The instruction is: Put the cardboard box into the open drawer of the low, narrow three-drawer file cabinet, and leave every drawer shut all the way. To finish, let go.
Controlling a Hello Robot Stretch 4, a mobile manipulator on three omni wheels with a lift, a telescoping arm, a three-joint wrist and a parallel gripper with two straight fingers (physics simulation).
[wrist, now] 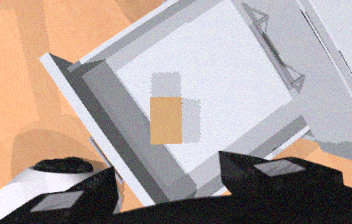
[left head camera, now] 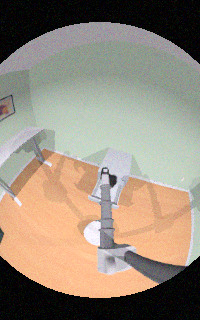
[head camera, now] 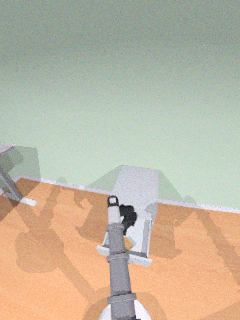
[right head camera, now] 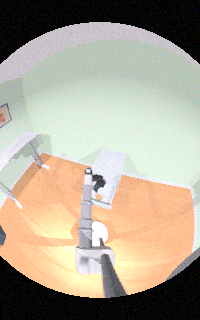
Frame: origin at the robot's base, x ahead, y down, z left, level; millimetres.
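Where they show: gripper, fingertip midpoint: (wrist: 168,174) (head camera: 128,230) (right head camera: 98,189); robot's base at its link origin: (left head camera: 97,231) (right head camera: 93,232).
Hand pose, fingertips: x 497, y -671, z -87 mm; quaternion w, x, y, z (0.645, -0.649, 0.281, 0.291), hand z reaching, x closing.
Observation:
Each offset is from my fingertips to the top centre of the thing. "pt": to the spot under its first point. Level surfaces: height alone.
The cardboard box @(dx +18, dy +257, dz +6 mm) (head camera: 129,243) (right head camera: 98,197) (wrist: 166,120) lies in the open drawer (head camera: 140,260) (right head camera: 102,205) (wrist: 210,65), near its front panel. The drawer is pulled well out of the low grey-white file cabinet @(pt dx +490, dy +53, dz -178 mm) (head camera: 137,182) (left head camera: 119,159) (right head camera: 111,162). A closed front with a handle @(dx +219, dy +71, dz -69 mm) (wrist: 272,45) shows above the drawer in the wrist view; the other fronts are hidden. My gripper (head camera: 127,225) (left head camera: 112,181) (right head camera: 98,182) (wrist: 168,174) is open above the drawer, its fingers wide apart and clear of the box.
A white table @(dy -248 mm) (left head camera: 25,140) (right head camera: 20,145) with grey legs stands at the left. The green wall (head camera: 130,110) is right behind the cabinet. My arm (head camera: 119,270) reaches over the drawer's front panel. My round white base (left head camera: 93,233) is in front of the cabinet.

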